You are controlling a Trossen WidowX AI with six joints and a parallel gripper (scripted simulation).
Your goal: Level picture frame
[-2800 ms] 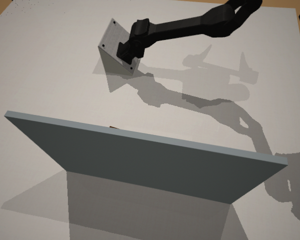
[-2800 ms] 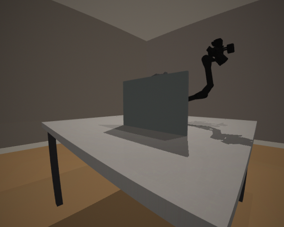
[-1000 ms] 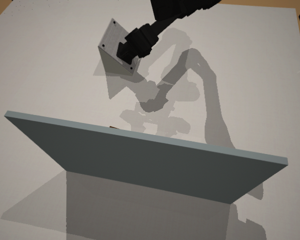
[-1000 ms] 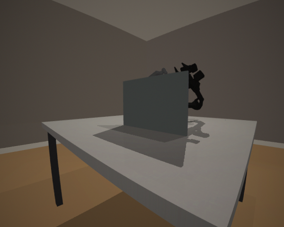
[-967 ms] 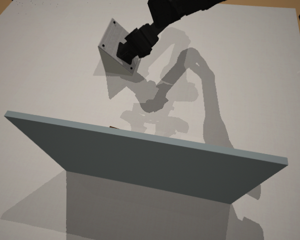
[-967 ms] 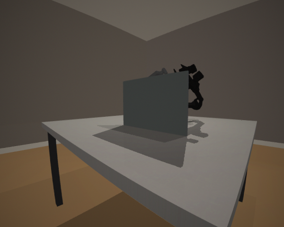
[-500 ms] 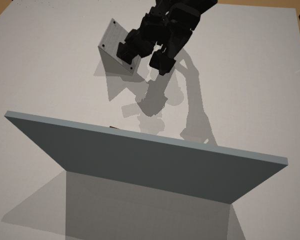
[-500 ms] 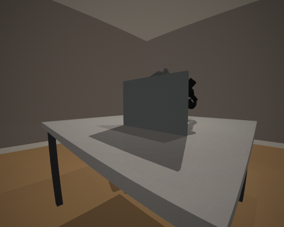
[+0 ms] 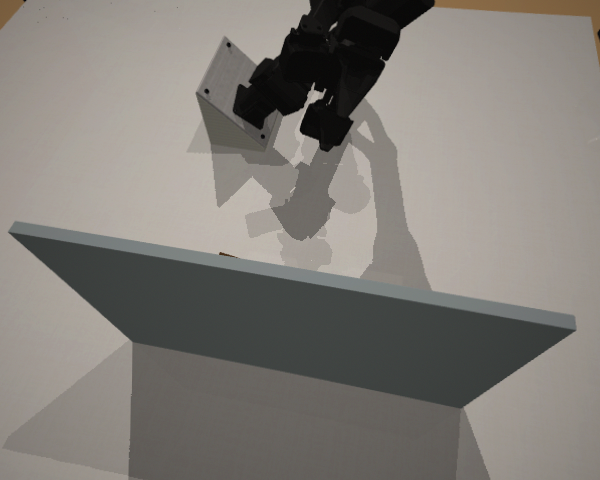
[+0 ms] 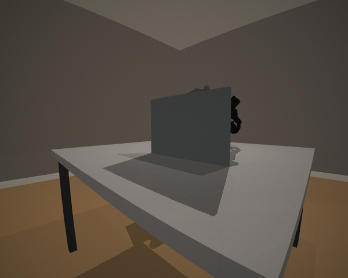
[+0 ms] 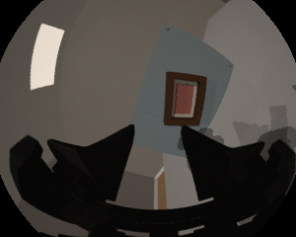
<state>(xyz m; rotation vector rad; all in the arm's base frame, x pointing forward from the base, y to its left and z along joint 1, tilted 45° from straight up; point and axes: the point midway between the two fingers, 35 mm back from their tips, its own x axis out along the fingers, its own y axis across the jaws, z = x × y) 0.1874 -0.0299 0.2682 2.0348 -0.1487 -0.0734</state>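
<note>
Now: the picture frame 19 cm ahead of my gripper tip, 4 cm to the right of it and 9 cm below it. The rest, counted from my gripper tip: wall panel: 20 cm ahead, 4 cm to the right, 10 cm below.
</note>
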